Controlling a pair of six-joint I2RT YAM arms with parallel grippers.
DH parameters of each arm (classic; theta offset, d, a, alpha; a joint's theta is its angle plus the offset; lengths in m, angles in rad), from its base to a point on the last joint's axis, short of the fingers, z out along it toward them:
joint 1: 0 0.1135 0.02 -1.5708
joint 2: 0 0 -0.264 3.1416
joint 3: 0.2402 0 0.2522 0
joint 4: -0.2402 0 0.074 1.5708
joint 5: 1.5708 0 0 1.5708
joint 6: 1.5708 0.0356 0 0
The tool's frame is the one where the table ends.
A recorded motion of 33 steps. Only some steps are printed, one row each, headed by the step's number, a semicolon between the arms.
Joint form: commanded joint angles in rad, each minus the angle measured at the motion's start. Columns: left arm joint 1, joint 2, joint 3, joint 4, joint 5, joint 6; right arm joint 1, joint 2, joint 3, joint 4, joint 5, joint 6.
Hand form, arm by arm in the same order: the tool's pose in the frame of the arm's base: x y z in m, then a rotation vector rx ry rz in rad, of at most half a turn. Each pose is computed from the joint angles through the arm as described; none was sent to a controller.
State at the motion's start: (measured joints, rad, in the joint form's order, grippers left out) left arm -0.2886 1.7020 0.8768 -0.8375 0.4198 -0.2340; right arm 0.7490 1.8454 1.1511 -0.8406 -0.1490 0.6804
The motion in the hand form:
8: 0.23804 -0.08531 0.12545 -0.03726 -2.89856 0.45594; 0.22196 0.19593 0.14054 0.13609 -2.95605 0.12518
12: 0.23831 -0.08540 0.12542 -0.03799 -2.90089 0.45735; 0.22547 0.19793 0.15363 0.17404 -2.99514 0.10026
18: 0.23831 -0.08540 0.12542 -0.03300 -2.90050 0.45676; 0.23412 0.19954 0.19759 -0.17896 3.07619 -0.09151
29: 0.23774 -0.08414 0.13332 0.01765 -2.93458 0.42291; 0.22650 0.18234 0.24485 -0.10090 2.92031 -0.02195
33: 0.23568 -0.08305 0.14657 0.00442 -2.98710 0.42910; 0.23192 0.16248 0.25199 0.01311 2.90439 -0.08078
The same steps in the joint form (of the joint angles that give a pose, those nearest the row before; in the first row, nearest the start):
8: -0.0065 0.0107 -0.0061 -0.0095 -0.0641 -0.0141; -0.0313 0.0118 -0.0240 -0.1934 0.1034 -0.0591
12: -0.0065 0.0107 -0.0061 -0.0069 -0.0641 -0.0141; -0.0324 -0.0141 0.0035 -0.2048 0.1163 -0.0824
18: -0.0065 0.0107 -0.0061 -0.0069 -0.0641 -0.0176; -0.0336 -0.1099 0.0759 -0.2113 0.2319 -0.0816
29: -0.0065 -0.0229 -0.0042 -0.0145 -0.0950 -0.0588; -0.0534 -0.2678 0.0874 -0.2259 0.2949 -0.0660
33: -0.0069 -0.0809 -0.0042 -0.0214 -0.1110 -0.0588; -0.1148 -0.2960 0.0874 -0.2609 0.3334 -0.0519

